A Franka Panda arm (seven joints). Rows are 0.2 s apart.
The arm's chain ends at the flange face. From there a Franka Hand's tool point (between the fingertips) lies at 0.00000 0.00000 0.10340 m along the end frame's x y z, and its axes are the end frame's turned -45 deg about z.
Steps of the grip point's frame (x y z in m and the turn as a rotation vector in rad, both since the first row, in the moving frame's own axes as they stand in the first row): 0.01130, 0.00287, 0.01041, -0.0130, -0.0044, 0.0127; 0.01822, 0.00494, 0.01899, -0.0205, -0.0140, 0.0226; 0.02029, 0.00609, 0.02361, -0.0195, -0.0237, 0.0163; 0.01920, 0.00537, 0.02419, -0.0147, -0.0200, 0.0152; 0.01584, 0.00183, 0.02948, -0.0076, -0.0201, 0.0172; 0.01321, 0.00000, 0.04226, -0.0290, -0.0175, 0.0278
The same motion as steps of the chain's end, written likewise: 0.00940, -0.00724, 0.01042, -0.0123, 0.0061, 0.0127; 0.01593, -0.01192, 0.01902, -0.0244, 0.0046, 0.0226; 0.01899, -0.01320, 0.02366, -0.0305, -0.0030, 0.0163; 0.01778, -0.01231, 0.02422, -0.0245, -0.0037, 0.0152; 0.01343, -0.01192, 0.02950, -0.0196, -0.0088, 0.0172; 0.00855, -0.01275, 0.04232, -0.0329, 0.0081, 0.0278
